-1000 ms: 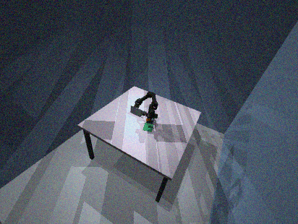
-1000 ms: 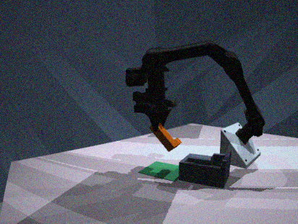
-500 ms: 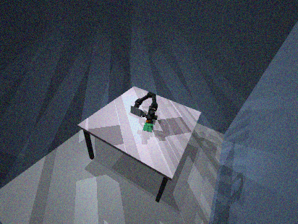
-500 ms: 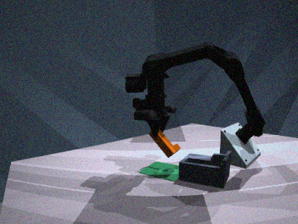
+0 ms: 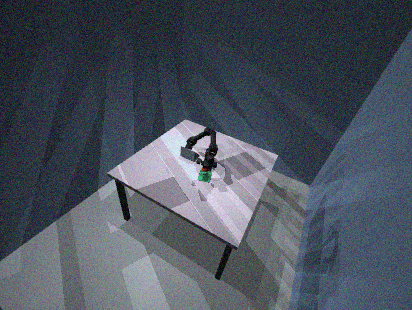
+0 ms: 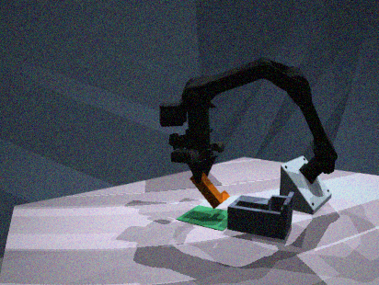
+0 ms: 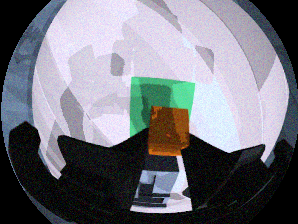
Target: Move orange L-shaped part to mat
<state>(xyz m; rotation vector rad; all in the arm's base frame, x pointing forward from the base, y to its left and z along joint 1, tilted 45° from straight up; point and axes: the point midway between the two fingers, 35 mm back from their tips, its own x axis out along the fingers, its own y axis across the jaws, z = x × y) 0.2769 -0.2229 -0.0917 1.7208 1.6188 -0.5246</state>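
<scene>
My gripper tip is 12 cm above the green mat and 2 cm to the right of it. Also, from my gripper tip: orange L-shaped part (3 cm to the left, 3 cm below, 2 cm behind).
</scene>
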